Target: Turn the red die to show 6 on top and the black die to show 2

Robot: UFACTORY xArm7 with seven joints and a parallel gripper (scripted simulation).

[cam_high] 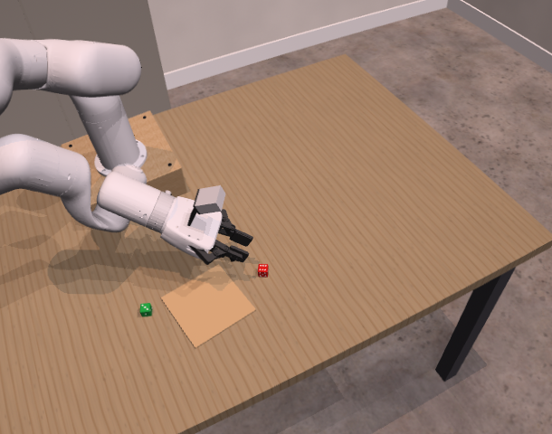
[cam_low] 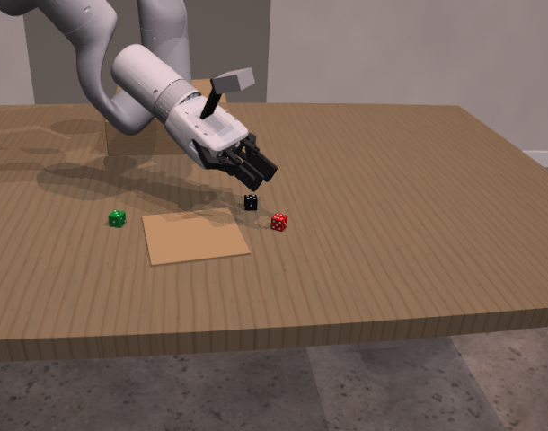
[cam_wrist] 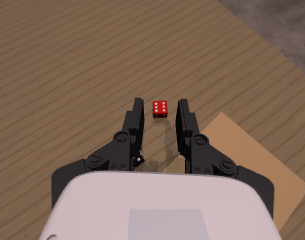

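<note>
My hand is 70 mm above the red die, 40 mm to the right of it and 30 mm short of it. The rest, counted from my hand: tan mat 100 mm to the right, 80 mm below, 50 mm ahead; then green die 210 mm to the right, 70 mm below, 10 mm ahead; then black die 70 mm below, 40 mm behind.
</note>
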